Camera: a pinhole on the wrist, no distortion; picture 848 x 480 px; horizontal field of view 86.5 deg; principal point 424.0 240.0 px. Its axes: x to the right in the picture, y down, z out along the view. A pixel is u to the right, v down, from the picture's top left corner.
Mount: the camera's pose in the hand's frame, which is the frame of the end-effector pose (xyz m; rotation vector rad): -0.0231 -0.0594 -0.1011 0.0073 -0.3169 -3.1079
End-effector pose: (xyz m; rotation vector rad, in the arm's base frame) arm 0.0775 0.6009 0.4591 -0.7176 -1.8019 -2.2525
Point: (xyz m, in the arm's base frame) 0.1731 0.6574 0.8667
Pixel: outside the picture
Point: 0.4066 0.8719 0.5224
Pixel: 596 156
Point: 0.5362 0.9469 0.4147
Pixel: 695 226
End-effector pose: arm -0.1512 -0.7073 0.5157 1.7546 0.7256 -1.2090
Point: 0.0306 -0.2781 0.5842
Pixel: behind the camera
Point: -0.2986 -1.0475 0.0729
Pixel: 85 384
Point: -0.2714 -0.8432 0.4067
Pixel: 291 356
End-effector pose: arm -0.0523 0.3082 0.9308 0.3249 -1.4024 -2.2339
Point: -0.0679 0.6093 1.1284
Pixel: 529 204
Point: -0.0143 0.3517 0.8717
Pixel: 596 324
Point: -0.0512 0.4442 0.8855
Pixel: 551 408
